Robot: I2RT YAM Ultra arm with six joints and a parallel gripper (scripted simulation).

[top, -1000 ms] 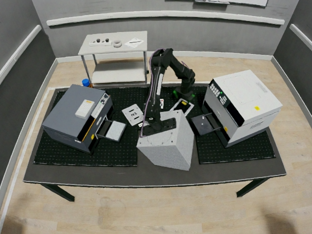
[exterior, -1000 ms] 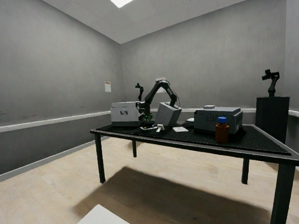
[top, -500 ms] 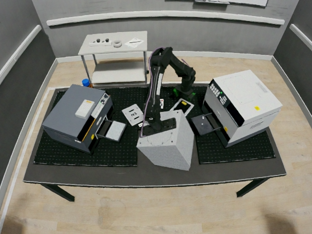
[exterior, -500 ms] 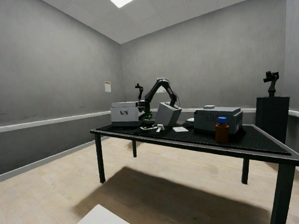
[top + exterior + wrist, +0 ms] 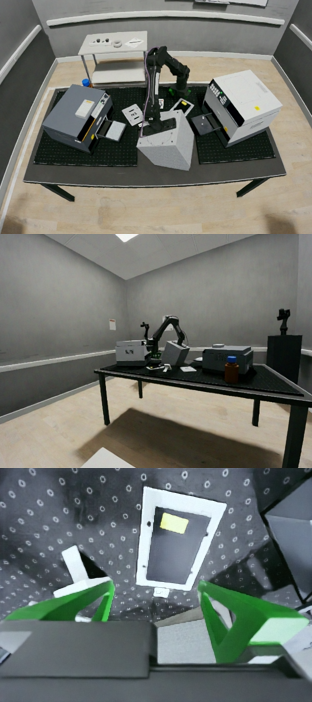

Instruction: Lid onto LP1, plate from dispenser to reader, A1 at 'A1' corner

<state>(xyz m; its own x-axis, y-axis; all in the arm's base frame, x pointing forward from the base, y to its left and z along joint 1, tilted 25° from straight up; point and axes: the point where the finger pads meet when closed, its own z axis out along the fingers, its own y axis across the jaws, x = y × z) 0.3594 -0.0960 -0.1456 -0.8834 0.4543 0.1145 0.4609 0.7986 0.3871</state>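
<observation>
Now: hand 260 mm past the well plate, 430 mm to the right of it and 40 mm above it. Round my hand: dark lid (20 mm behind, 30 mm to the right, 100 mm below); capped brown bottle (120 mm ahead, 710 mm to the left, 10 mm below); LP1 pad (20 mm behind, 30 mm to the right, 110 mm below).
</observation>
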